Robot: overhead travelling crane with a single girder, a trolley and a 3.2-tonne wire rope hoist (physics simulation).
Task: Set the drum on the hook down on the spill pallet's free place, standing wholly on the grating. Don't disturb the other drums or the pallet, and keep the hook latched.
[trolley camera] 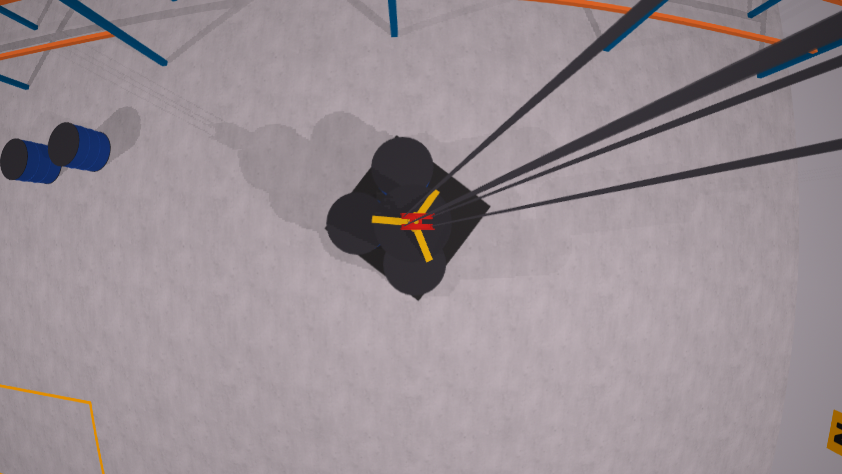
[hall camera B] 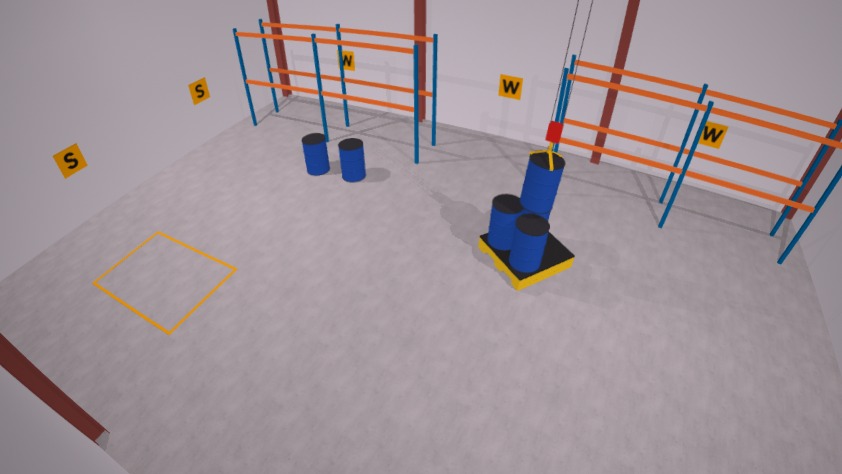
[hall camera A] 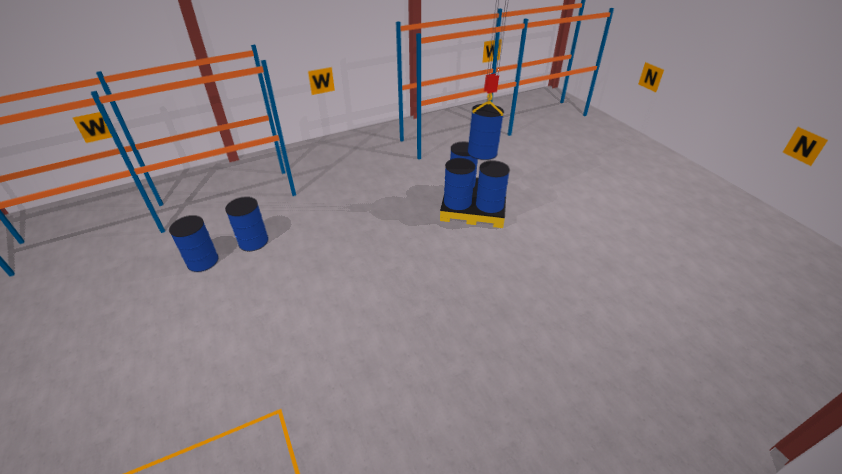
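Note:
A blue drum with a black lid (hall camera A: 484,135) (hall camera B: 540,187) (trolley camera: 394,235) hangs upright from my hook (hall camera A: 489,97) (hall camera B: 550,147) (trolley camera: 417,221) by a yellow three-armed lifter. The latch is too small to see. The yellow spill pallet with black grating (hall camera A: 450,216) (hall camera B: 547,273) (trolley camera: 474,206) bears three upright drums: south (hall camera A: 459,185) (hall camera B: 502,223) (trolley camera: 348,223), east (hall camera A: 492,188) (hall camera B: 528,244) (trolley camera: 415,279) and west (hall camera A: 461,150) (trolley camera: 402,158). The hung drum overlaps all three in the trolley view. Bare grating shows at the north corner, right in that view. The west drum is mostly hidden in hall camera B.
Two more blue drums (hall camera A: 194,244) (hall camera A: 246,224) (hall camera B: 315,155) (hall camera B: 351,160) stand on the floor to the south. Blue and orange racks (hall camera A: 418,97) (hall camera B: 416,105) line the west wall. A yellow floor outline (hall camera B: 197,251) (trolley camera: 47,394) lies to the southeast.

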